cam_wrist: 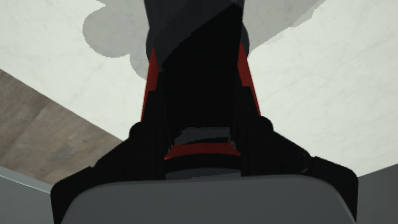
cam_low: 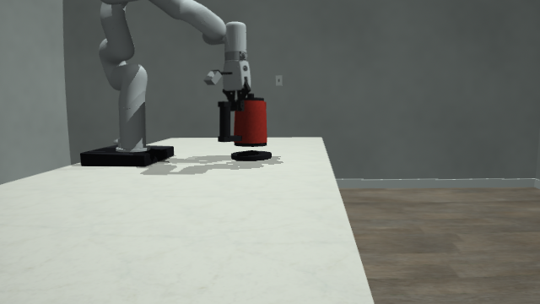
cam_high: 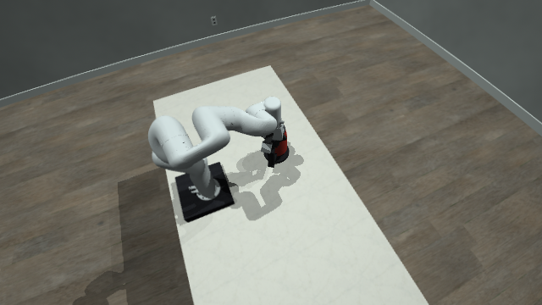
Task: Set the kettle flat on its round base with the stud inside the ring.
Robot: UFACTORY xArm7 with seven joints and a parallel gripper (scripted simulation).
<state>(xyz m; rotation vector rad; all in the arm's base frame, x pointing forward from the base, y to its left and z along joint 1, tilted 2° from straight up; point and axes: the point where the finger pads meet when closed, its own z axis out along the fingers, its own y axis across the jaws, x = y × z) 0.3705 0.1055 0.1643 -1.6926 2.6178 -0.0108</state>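
The red kettle lies 10 mm ahead of my hand, 30 mm to the left of it and 50 mm below it. The rest, counted from my hand: round black base (30 mm ahead, 60 mm to the left, 180 mm below).
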